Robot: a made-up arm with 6 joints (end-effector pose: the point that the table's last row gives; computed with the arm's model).
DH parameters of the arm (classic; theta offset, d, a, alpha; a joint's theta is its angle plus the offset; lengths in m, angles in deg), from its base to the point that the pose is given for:
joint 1: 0 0.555 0.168 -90
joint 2: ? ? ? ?
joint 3: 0 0 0.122 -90
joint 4: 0 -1.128 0 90
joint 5: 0 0 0 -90
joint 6: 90 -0.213 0 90
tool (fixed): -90 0 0 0
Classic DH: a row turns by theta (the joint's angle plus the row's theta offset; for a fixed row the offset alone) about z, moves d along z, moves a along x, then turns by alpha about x.
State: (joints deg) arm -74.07 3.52 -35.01 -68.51 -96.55 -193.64
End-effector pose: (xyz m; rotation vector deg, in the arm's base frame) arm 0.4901 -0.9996 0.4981 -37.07 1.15 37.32
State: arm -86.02 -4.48 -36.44 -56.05 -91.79 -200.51
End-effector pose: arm 0.2507 -1.0595 0.5593 -36.68 19.29 31.65
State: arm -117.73 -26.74 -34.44 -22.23 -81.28 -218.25
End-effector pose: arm -0.4132 -0.9571 0.8605 -26.76 72.10 4.25
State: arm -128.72 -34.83 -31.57 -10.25 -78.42 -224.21
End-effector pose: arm -0.5969 -0.8039 1.0284 -19.04 91.47 -9.15
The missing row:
joint 2: -90 0 0.597 180
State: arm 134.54 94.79 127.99 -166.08 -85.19 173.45
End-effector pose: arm -1.1180 1.0633 1.4071 126.94 -67.77 86.68
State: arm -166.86 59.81 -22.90 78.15 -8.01 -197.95
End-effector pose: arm -0.9501 -0.1920 -0.4582 -48.76 78.45 64.49
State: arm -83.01 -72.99 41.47 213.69 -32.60 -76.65
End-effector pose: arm -0.0758 1.1415 1.8297 72.94 11.31 84.50
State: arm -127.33 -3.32 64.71 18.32 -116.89 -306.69
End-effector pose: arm -0.3953 -0.4198 2.0859 31.22 79.84 -102.38
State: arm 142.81 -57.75 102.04 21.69 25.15 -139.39
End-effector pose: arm 1.2923 -1.0226 1.1364 -56.13 27.30 -39.95
